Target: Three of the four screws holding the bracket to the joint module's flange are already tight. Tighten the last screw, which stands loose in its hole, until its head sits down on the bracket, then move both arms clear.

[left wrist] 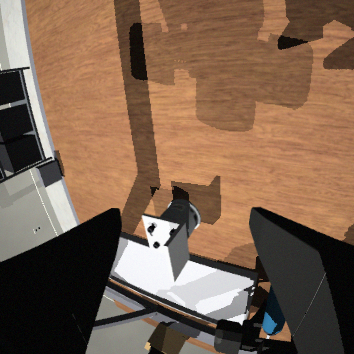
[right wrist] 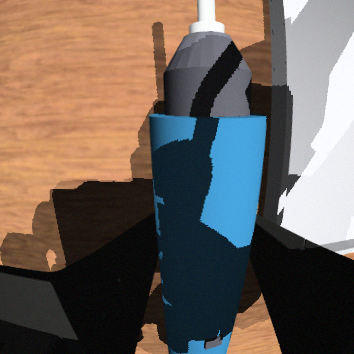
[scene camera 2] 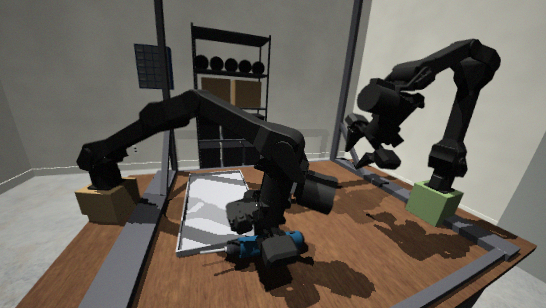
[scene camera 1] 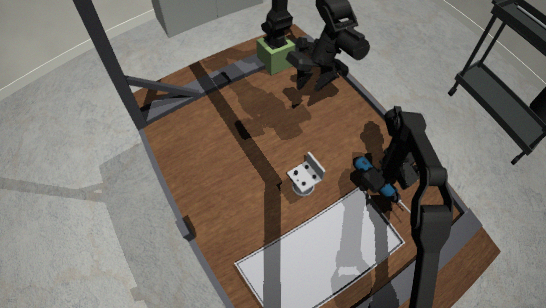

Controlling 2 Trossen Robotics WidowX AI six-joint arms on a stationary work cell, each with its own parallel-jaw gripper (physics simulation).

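Frame: origin at the left arm's base, x ahead, y left, z up, level; metres.
Where they show: left gripper, between the fingertips: [left wrist: 185,216] [scene camera 2: 351,159] [scene camera 1: 307,90]; right gripper, between the fingertips: [left wrist: 277,301] [right wrist: 201,221] [scene camera 2: 259,248]; left arm's base, origin of its link: [scene camera 2: 438,187] [scene camera 1: 275,42]; right arm's base, origin of its link: [left wrist: 158,352] [scene camera 2: 107,184].
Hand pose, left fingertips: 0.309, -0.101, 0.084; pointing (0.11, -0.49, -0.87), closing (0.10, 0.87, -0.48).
Observation:
Each offset is from my left fingertips to the centre of the thing, as dx, dy, dz. "pt": to the spot under its first point.
A silver bracket @[+0.157, -0.108, -0.109] [scene camera 1: 312,183] [left wrist: 179,257] sits on the round joint module [scene camera 1: 303,191] [left wrist: 182,215], mid-table in scene camera 1. Dark screw heads show on its plate; one screw @[+0.139, -0.126, -0.123] [scene camera 1: 295,172] [left wrist: 151,228] seems to stand higher. My right gripper [scene camera 1: 384,179] [scene camera 2: 262,237] [right wrist: 201,221] is shut on the blue screwdriver @[+0.301, +0.077, -0.155] [scene camera 1: 388,190] [scene camera 2: 248,246] [left wrist: 272,317] [right wrist: 232,170], held nearly level low over the table, its bit pointing away from the bracket. My left gripper [scene camera 1: 309,89] [scene camera 2: 353,159] [left wrist: 185,216] is open and empty, raised, well apart from the bracket. The bracket is hidden in scene camera 2.
A white tray @[+0.363, -0.181, -0.183] [scene camera 1: 310,260] [scene camera 2: 215,192] [right wrist: 320,150] lies beside the bracket and the screwdriver. A green block @[-0.309, +0.101, -0.138] [scene camera 1: 272,60] [scene camera 2: 434,202] and a tan block @[pt +0.656, -0.137, -0.126] [scene camera 2: 107,202] carry the arm bases. Grey frame beams edge the table. A shelf rack [scene camera 2: 268,90] stands behind.

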